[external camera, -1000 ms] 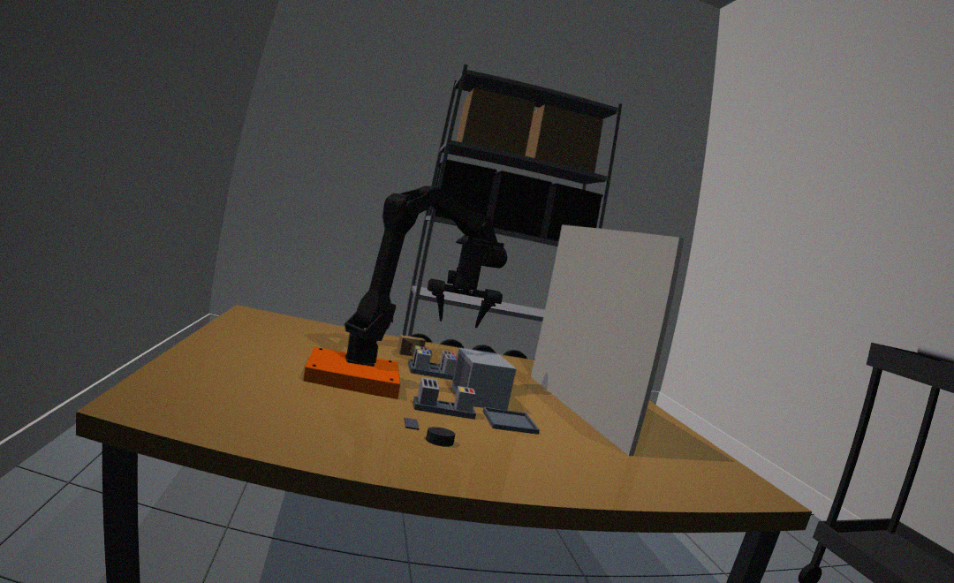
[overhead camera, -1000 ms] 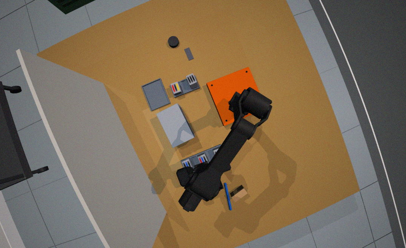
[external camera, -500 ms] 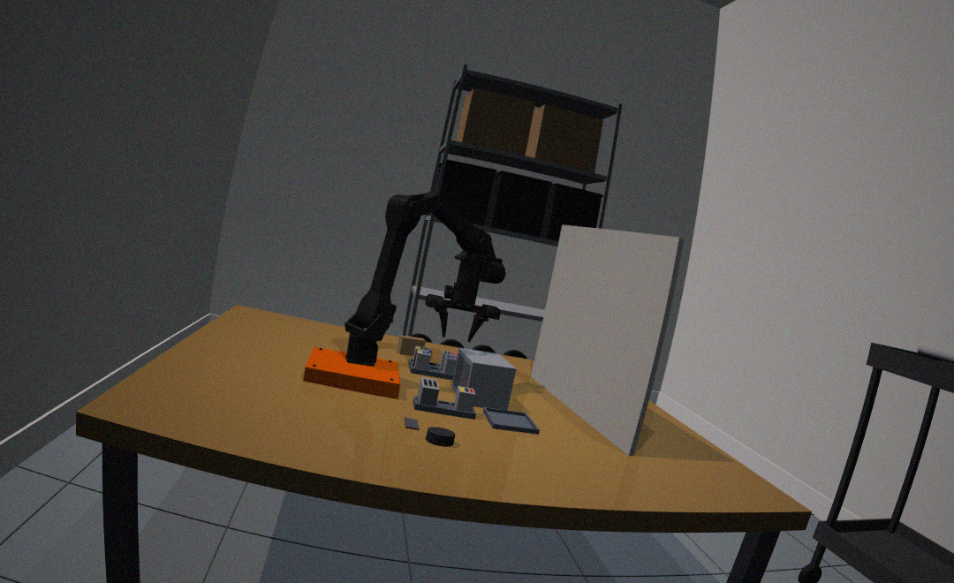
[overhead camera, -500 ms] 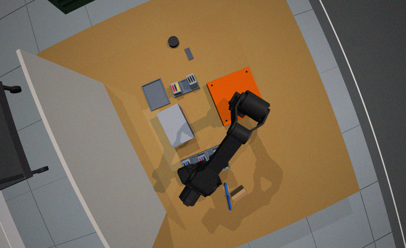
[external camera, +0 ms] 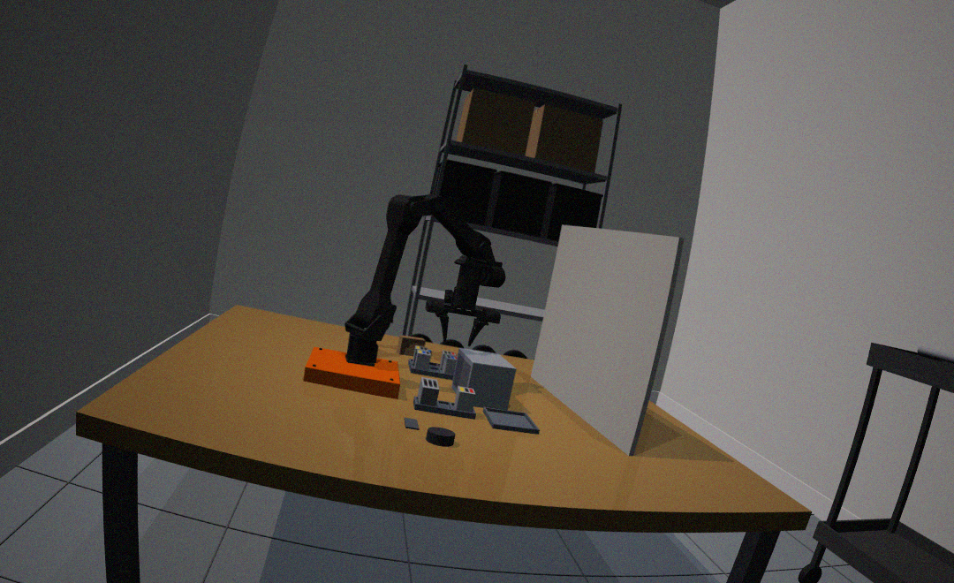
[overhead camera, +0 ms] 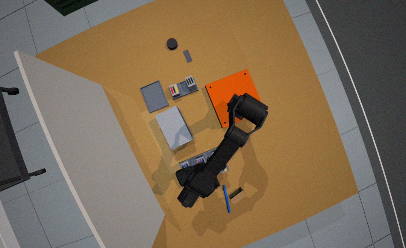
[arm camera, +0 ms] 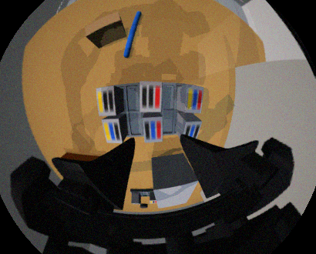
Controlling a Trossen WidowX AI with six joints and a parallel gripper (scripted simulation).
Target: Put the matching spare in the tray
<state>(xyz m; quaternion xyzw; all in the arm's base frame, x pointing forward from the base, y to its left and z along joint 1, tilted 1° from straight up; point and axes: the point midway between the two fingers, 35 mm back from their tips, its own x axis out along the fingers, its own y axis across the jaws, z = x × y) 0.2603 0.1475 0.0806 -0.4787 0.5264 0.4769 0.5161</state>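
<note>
Now: the grey spare 5 cm below my gripper tip. From my gripper tip the other things lie so: brown block 7 cm behind, 22 cm to the left, 6 cm below; then blue rod 2 cm behind, 22 cm to the left, 8 cm below; then grey box 2 cm ahead, 18 cm to the right, 4 cm below.
</note>
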